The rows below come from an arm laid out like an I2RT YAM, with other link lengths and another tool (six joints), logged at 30 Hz.
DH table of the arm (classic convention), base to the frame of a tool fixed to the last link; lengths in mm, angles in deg. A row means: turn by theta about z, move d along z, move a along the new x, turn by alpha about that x. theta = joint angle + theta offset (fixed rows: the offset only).
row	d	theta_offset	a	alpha
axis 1	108.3	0.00	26.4	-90.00
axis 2	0.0	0.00	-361.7	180.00
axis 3	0.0	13.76	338.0	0.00
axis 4	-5.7	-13.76	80.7	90.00
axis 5	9.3	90.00	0.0	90.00
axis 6	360.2	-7.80	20.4	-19.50
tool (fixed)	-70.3	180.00	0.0	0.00
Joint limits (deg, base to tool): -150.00..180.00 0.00..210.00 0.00..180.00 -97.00..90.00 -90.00..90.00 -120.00..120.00
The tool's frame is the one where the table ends.
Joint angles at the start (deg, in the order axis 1, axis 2, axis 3, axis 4, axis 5, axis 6):
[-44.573 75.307 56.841 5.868 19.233 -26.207]
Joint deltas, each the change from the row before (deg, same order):
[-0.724 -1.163 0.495 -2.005 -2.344 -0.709]
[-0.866 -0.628 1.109 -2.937 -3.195 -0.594]
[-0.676 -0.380 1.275 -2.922 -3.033 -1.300]
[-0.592 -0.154 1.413 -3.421 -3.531 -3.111]
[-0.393 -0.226 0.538 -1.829 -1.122 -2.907]
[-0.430 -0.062 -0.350 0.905 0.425 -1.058]
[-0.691 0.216 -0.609 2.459 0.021 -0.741]
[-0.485 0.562 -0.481 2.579 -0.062 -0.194]
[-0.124 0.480 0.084 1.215 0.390 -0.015]
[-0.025 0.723 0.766 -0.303 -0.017 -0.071]
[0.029 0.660 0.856 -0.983 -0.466 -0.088]
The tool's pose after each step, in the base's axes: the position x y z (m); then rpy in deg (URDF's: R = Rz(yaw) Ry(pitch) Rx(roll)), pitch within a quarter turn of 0, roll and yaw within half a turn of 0. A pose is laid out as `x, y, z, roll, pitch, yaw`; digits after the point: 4 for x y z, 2 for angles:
0.3784, -0.5003, 0.3785, 125.17, 37.48, 37.09
0.3822, -0.4946, 0.3791, 126.90, 37.42, 40.51
0.3876, -0.4879, 0.3793, 128.83, 37.91, 44.27
0.3965, -0.4781, 0.3757, 132.00, 39.69, 49.92
0.3969, -0.4741, 0.3728, 134.33, 41.84, 53.00
0.3925, -0.4786, 0.3750, 133.94, 43.05, 52.23
0.3895, -0.4861, 0.3808, 132.00, 44.02, 50.40
0.3894, -0.4934, 0.3855, 129.95, 44.41, 48.59
0.3892, -0.4983, 0.3893, 128.83, 44.63, 47.31
0.3918, -0.5015, 0.3891, 129.22, 44.66, 47.59
0.3960, -0.5022, 0.3862, 130.32, 44.52, 48.87

